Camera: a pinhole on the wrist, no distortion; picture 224 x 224 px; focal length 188.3 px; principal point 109.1 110.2 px. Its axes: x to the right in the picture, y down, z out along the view. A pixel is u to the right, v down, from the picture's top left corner.
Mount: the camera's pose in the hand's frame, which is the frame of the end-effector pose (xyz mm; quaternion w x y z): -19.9 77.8 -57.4 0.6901 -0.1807 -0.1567 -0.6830
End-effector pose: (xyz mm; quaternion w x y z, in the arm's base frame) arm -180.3 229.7 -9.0 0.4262 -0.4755 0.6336 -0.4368
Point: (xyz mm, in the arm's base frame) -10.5 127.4 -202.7
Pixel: 168 179
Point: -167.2 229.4 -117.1
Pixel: 158 164
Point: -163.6 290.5 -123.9
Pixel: 125 51
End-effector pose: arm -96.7 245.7 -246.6 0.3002 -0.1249 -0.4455 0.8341
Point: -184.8 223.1 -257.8
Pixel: outside the picture
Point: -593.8 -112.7 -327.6
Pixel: 88 165
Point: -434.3 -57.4 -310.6
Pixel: 97 145
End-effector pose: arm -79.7 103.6 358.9 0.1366 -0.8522 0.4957 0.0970
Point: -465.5 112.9 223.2
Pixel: 14 21
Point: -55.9 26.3 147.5
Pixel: outside the picture
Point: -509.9 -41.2 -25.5
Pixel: 42 121
